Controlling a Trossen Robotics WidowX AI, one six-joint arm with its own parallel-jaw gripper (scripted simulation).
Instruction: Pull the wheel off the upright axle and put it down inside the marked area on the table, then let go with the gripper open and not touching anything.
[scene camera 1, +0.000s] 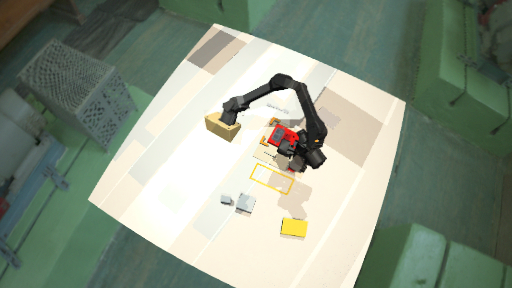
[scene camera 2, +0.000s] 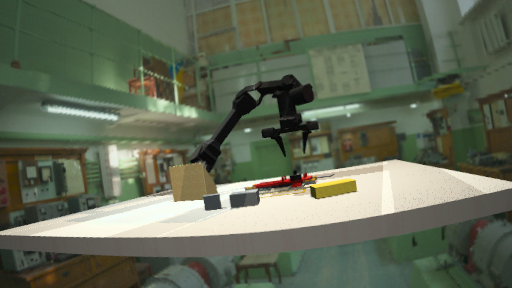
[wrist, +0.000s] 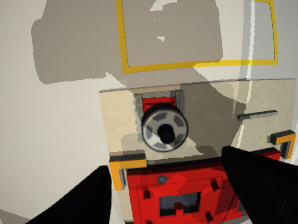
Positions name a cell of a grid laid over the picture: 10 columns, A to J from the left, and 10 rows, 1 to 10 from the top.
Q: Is the gripper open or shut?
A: Open.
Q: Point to the gripper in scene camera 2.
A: F6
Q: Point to the gripper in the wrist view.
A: F8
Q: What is the gripper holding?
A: Nothing.
